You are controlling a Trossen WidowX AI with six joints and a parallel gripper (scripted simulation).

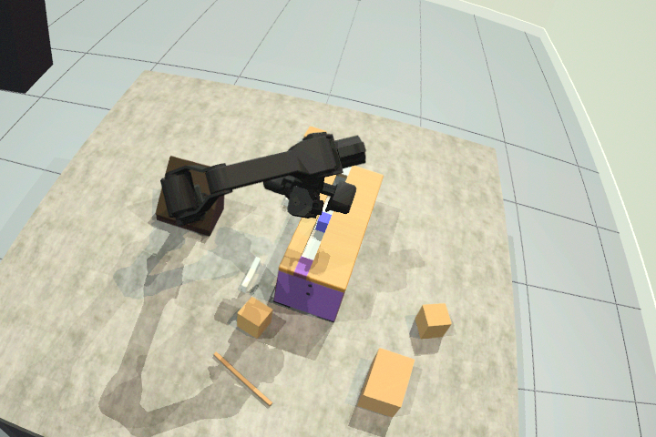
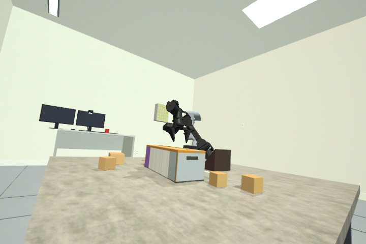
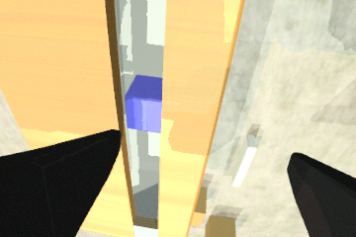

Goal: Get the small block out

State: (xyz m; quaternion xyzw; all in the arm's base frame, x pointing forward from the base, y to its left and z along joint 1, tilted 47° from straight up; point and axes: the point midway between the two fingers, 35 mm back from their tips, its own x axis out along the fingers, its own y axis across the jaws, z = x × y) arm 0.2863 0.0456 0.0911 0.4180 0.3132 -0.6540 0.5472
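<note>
Now: gripper tip 100 mm above the tan-topped box, 30 mm short of it and 20 mm to the right of it. Also, from my gripper tip: blue block: 70 mm below, 50 mm ahead, 20 mm to the left; then tan block: 340 mm to the right, 220 mm ahead, 130 mm below; then thin stick: 370 mm to the right, 160 mm below, 70 mm behind.
</note>
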